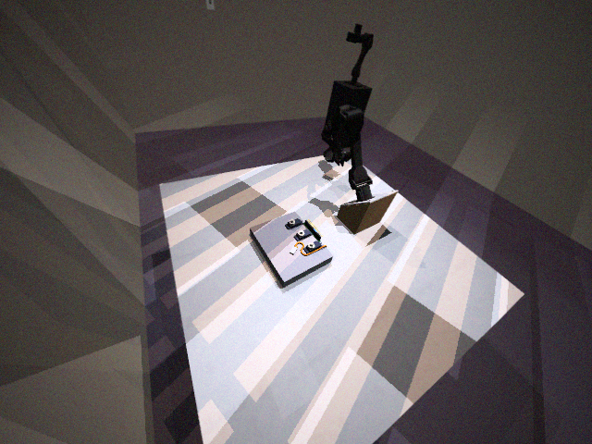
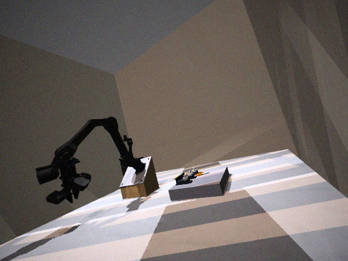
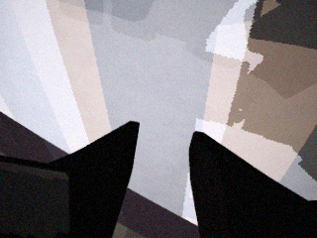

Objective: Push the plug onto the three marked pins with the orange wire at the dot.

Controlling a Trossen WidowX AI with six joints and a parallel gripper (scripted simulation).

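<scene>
Now: the blue band 43 cm ahead of my gripper tip, 35 cm to the left of it and 3 cm below it. Round my gripper tip: grey printed holder 59 cm ahead, 34 cm to the left, 8 cm below.
</scene>
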